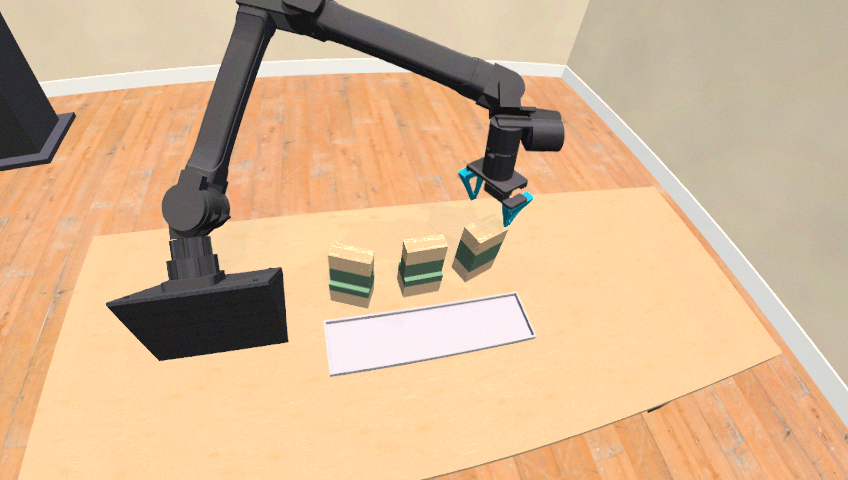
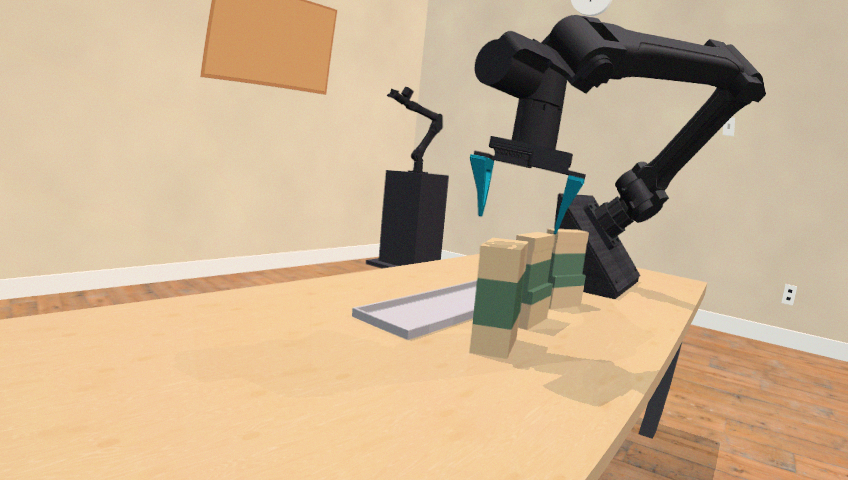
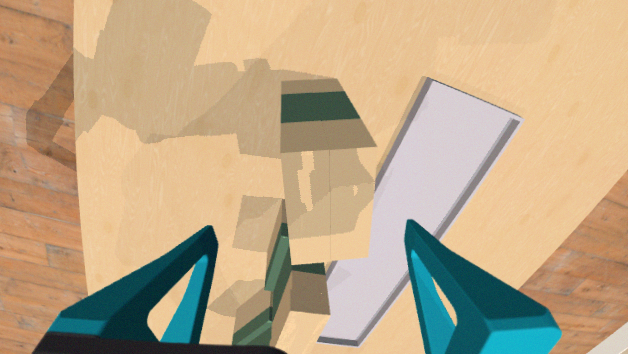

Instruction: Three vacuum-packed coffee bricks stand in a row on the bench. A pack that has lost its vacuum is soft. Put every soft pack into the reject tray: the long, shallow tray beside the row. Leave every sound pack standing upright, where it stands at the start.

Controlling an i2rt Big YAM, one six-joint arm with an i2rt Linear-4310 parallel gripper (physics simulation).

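Three tan coffee packs with green bands stand upright in a row. The right pack is turned at an angle to the others, and its visible band is flat. The middle pack and the left pack show a raised green strip. The long, shallow reject tray lies beside the row and holds no pack. My gripper is open and empty, above the right pack.
The arm's black base stands on the bench, beyond the left pack. A second small arm on a black pedestal stands away from the bench, against the far wall.
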